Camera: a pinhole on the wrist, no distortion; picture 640 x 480 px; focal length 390.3 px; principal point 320.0 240.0 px. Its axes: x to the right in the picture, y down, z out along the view. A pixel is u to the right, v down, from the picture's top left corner.
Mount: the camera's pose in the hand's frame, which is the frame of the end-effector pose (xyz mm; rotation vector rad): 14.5 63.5 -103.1 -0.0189 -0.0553 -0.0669
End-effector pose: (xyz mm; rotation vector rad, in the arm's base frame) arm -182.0 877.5 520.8 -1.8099 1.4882 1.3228
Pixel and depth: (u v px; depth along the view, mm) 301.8 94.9 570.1
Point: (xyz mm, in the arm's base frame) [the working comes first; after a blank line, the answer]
In the camera's frame: -26.6 -211.9 570.1

-237.3 1327.7 334.2
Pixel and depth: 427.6 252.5 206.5
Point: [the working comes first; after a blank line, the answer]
In the camera's frame: 56.9 6.6 206.5

-290.6 911.2 437.3
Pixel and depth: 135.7 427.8 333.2
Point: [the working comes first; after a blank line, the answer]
In the camera's frame: -157.3 160.3 333.2

-482.2 1051.0 608.6
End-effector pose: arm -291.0 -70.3 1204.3 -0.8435 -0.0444 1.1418
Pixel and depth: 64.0 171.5 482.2
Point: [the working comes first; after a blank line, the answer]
In the camera's frame: -316.3 -84.6 482.2

-606.6 -133.6 1576.1
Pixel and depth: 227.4 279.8 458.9
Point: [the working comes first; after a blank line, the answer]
In the camera's frame: -108.9 46.8 458.9

-594.0 51.9 1414.0
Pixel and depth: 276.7 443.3 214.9
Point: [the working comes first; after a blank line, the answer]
In the camera's frame: -23.8 111.9 214.9

-485.5 7.3 1174.7
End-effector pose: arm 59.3 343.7 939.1 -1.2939 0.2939 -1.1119
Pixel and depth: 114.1 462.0 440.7
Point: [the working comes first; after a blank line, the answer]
In the camera's frame: -232.5 250.7 440.7

345.9 671.6 661.5
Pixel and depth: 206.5 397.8 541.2
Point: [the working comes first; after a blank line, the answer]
In the camera's frame: -157.4 218.8 541.2

437.9 687.8 751.1
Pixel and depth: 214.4 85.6 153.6
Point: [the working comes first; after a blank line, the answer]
In the camera's frame: -41.6 -60.8 153.6

79.8 403.3 931.8
